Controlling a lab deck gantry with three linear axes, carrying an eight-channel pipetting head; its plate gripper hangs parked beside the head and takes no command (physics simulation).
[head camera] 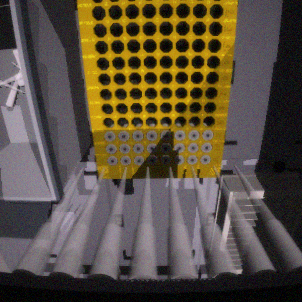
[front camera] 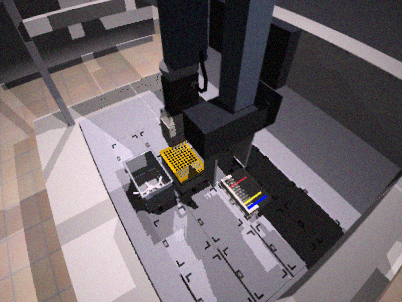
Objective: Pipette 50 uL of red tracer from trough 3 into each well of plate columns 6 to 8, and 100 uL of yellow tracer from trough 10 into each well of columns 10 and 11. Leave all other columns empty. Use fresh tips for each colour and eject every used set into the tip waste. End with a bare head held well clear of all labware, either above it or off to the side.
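The dark pipetting head [front camera: 180,92] stands behind the yellow tip rack [front camera: 182,160] [head camera: 91,60]. Long pale tips [head camera: 145,235] are on its channels in the head view, apart from the rack. Three rows of tips sit at the rack's near end; the other visible rows are empty holes. The parked plate gripper [front camera: 230,162] hangs with its fingers apart and nothing between them. The trough block [front camera: 248,207] [head camera: 252,193] shows a red strip [front camera: 239,181] and a yellow strip [front camera: 253,197]. The tip waste [front camera: 157,191] [head camera: 36,100] holds loose white tips [front camera: 152,187] [head camera: 14,87]. The plate does not show.
A blue strip [front camera: 257,202] lies beside the yellow one in the trough block. The waste bin stands directly left of the rack. The gantry's vertical column [front camera: 242,55] and dark arm block [front camera: 217,125] hide part of the deck behind them.
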